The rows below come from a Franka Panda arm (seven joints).
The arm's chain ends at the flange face. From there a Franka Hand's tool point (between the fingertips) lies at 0.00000 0.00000 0.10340 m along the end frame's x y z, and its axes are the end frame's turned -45 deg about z.
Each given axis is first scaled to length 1.
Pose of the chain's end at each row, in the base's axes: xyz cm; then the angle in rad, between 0 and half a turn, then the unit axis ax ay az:
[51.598 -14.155 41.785 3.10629 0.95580 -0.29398 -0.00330]
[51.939 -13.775 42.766 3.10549 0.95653 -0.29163 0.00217]
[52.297 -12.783 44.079 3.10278 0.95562 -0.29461 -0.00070]
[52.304 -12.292 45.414 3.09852 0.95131 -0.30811 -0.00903]
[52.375 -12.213 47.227 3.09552 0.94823 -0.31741 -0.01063]
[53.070 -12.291 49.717 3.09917 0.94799 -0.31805 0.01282]
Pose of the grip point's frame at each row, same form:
[51.426 -14.484 31.452 3.11150 0.99551 0.09416 -0.00980]
[51.873 -14.145 32.433 3.10658 0.99531 0.09662 -0.00490]
[52.165 -13.162 33.747 3.10627 0.99559 0.09351 -0.00807]
[51.989 -12.658 35.085 3.10871 0.99671 0.07939 -0.01658]
[52.016 -12.595 36.900 3.10716 0.99740 0.06962 -0.01864]
[53.182 -12.791 39.390 3.09259 0.99761 0.06895 0.00373]

